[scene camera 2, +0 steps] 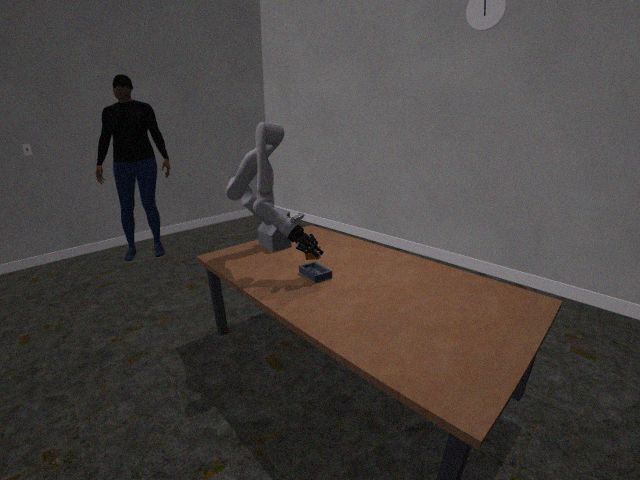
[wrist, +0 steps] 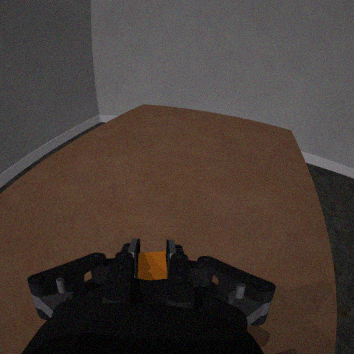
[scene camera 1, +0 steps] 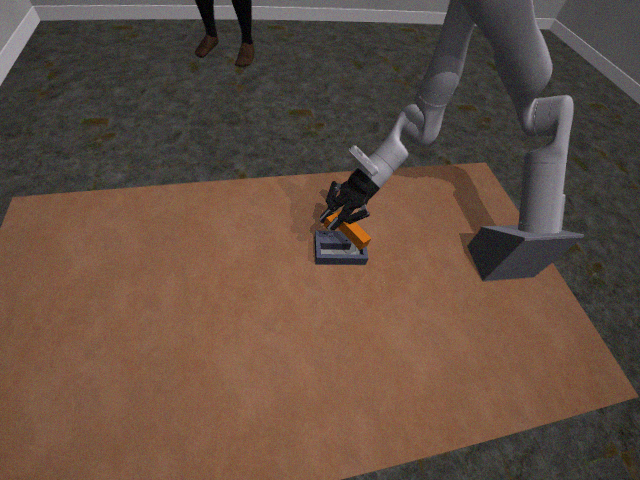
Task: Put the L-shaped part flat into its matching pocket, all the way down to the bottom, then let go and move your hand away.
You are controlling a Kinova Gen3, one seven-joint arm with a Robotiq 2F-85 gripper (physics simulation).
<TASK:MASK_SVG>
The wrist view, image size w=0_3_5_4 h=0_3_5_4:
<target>my gripper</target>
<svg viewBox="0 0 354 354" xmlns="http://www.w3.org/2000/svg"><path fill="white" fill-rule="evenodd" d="M27 277L37 314L46 321L40 326L20 354L264 354L246 329L249 324L260 325L264 323L273 297L274 283L211 256L203 255L197 257L197 261L189 260L187 255L184 254L182 246L174 244L174 239L166 239L167 278L154 280L136 278L138 252L140 252L139 238L132 238L130 243L126 242L123 244L121 250L115 253L113 258L105 258L104 253L93 252ZM91 271L91 278L84 281L84 274L87 271Z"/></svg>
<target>orange L-shaped part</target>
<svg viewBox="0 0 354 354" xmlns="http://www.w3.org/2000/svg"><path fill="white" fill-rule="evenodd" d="M165 251L138 252L137 278L147 280L167 278Z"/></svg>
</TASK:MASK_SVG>
